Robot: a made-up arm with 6 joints.
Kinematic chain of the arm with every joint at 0, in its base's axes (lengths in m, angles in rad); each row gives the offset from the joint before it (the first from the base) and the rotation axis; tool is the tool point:
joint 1: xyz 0 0 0.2 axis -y
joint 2: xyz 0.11 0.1 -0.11 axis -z
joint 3: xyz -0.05 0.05 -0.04 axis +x
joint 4: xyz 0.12 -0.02 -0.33 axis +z
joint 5: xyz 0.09 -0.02 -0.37 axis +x
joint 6: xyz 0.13 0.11 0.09 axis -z
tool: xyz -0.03 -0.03 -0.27
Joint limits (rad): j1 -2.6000..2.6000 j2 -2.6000..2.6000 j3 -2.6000..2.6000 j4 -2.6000..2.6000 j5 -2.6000..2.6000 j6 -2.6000..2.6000
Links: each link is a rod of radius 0.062 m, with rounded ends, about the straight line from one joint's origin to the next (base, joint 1, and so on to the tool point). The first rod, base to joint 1, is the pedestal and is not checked.
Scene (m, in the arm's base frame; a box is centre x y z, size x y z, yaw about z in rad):
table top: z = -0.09
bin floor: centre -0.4 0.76 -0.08 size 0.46 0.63 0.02 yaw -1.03
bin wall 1: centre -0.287 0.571 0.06 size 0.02 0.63 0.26 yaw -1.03
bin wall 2: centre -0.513 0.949 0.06 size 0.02 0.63 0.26 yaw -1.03
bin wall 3: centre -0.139 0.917 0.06 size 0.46 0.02 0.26 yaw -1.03
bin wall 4: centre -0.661 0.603 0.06 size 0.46 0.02 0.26 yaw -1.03
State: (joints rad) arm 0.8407 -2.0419 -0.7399 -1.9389 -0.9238 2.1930
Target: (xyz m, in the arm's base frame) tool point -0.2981 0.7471 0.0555
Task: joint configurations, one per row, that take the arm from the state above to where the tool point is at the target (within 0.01 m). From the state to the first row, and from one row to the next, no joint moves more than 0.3 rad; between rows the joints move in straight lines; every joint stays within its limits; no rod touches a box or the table.
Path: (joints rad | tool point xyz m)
1: 1.0920 -2.1216 -0.8868 -1.6739 -1.1089 2.2332 | 0.8750 0.4637 0.6766
2: 1.3434 -2.2014 -1.0338 -1.4089 -1.2940 2.2735 | 0.5623 0.5661 0.9158
3: 1.5947 -2.2811 -1.1807 -1.1440 -1.4790 2.3137 | 0.1885 0.6579 0.9762
4: 1.8460 -2.3608 -1.3276 -0.8790 -1.6641 2.3540 | -0.1476 0.7282 0.8522
5: 2.0973 -2.4405 -1.4745 -0.6140 -1.8492 2.3942 | -0.3588 0.7677 0.5954
6: 2.3487 -2.5203 -1.6215 -0.3490 -2.0343 2.4345 | -0.4027 0.7728 0.2977
7: 2.6000 -2.6000 -1.7684 -0.0841 -2.2194 2.4747 | -0.2981 0.7471 0.0555

